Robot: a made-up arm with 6 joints. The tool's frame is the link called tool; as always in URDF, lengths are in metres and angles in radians.
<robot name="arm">
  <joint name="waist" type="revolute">
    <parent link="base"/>
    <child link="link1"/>
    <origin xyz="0 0 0.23" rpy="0 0 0"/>
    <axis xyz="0 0 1"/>
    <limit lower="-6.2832" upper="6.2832"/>
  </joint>
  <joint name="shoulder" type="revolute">
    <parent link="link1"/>
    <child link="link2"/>
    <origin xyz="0 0.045 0" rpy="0 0 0"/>
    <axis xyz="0 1 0"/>
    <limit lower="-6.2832" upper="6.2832"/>
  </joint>
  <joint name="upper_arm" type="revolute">
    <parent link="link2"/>
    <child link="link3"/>
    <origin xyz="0 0 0.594" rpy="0 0 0"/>
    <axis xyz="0 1 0"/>
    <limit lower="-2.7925" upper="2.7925"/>
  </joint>
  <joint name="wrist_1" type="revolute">
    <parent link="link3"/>
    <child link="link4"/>
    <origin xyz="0 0 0.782" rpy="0 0 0"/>
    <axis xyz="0 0 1"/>
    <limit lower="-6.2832" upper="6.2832"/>
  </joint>
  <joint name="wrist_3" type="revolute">
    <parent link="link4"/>
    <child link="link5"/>
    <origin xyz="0 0 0" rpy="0 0 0"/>
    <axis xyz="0 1 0"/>
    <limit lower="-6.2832" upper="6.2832"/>
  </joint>
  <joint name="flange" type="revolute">
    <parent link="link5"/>
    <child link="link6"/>
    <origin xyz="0 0 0.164" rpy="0 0 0"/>
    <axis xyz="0 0 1"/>
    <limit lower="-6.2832" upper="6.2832"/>
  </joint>
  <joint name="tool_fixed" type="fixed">
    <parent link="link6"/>
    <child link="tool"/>
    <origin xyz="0 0 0" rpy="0 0 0"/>
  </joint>
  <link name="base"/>
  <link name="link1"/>
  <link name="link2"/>
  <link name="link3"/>
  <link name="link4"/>
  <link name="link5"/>
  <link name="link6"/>
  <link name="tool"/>
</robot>
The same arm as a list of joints. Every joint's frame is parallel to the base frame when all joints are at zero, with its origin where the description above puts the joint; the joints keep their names.
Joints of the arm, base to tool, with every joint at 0 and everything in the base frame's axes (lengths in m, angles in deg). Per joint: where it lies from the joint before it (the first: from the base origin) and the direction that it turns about. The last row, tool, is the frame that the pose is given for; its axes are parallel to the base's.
waist: axis +z xyz 0 0 0.23
shoulder: axis +y xyz 0 0.045 0
upper_arm: axis +y xyz 0 0 0.594
wrist_1: axis +z xyz 0 0 0.782
wrist_3: axis +y xyz 0 0 0
flange: axis +z xyz 0 0 0.164
tool: xyz 0 0 0
Joint limits (deg, base to tool): -360..360 -360..360 -160..160 -360..360 -360..360 -360..360

